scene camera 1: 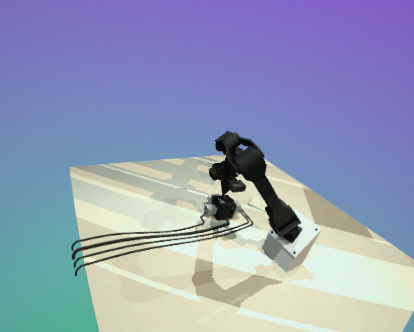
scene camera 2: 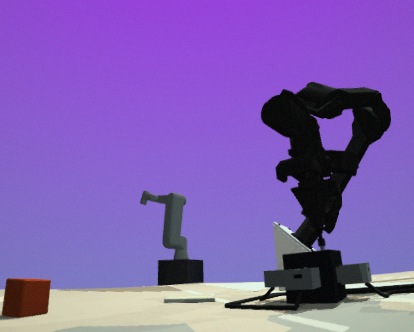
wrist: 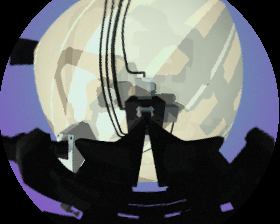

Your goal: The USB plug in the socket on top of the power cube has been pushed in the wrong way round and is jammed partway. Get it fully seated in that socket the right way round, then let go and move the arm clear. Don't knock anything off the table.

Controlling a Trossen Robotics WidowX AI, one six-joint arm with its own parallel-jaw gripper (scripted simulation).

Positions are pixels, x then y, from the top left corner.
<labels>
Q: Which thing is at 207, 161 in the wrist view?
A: My gripper.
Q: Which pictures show my gripper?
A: Scene camera 1, scene camera 2 and the wrist view: all of them.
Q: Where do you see a black power cube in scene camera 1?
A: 226, 210
</labels>
